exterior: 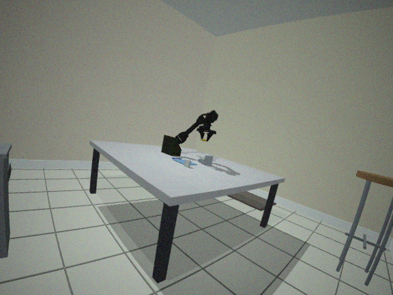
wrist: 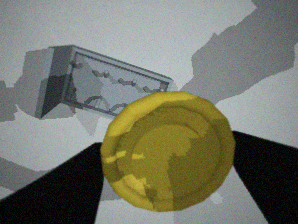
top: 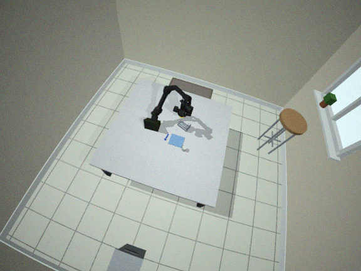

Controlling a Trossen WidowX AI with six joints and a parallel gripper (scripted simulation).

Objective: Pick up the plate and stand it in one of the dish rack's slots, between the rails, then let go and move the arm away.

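Right now the grey dish rack is 170 mm below my gripper tip and 50 mm ahead of it. From my gripper tip the other things lie so: blue spoon (190 mm to the right, 190 mm below, 110 mm behind); then white cup (280 mm to the right, 160 mm below, 100 mm ahead); then yellow plate (10 mm above).
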